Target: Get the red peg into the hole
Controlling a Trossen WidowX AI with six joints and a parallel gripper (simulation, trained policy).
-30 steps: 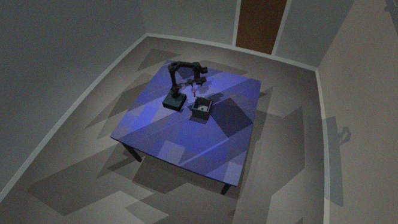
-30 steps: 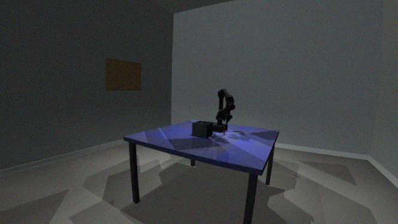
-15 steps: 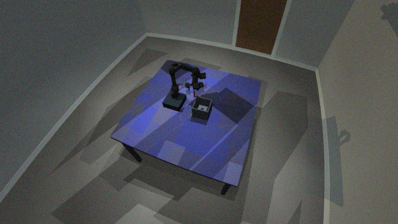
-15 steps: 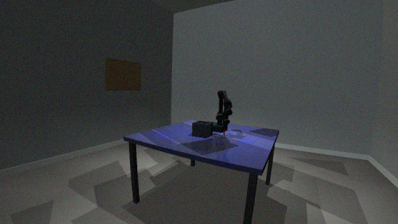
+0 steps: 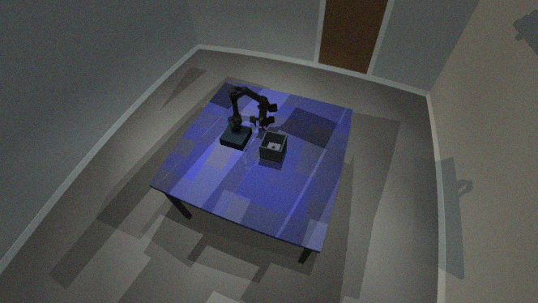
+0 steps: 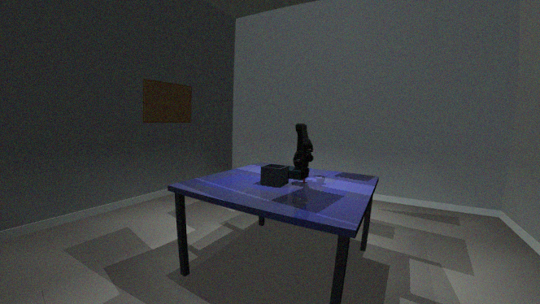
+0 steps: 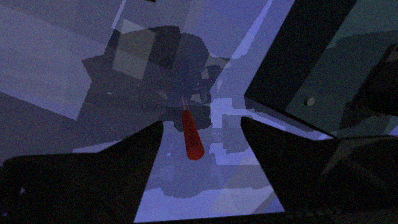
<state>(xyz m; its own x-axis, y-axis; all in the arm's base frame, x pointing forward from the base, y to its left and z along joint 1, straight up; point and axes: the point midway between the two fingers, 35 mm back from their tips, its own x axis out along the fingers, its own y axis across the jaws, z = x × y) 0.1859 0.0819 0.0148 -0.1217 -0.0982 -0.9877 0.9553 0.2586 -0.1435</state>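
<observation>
Right now my gripper tip is 1 cm short of the red peg, 1 cm to the right of it and 1 cm above it. Also, from my gripper tip: pale plate 13 cm ahead, 19 cm to the right.
</observation>
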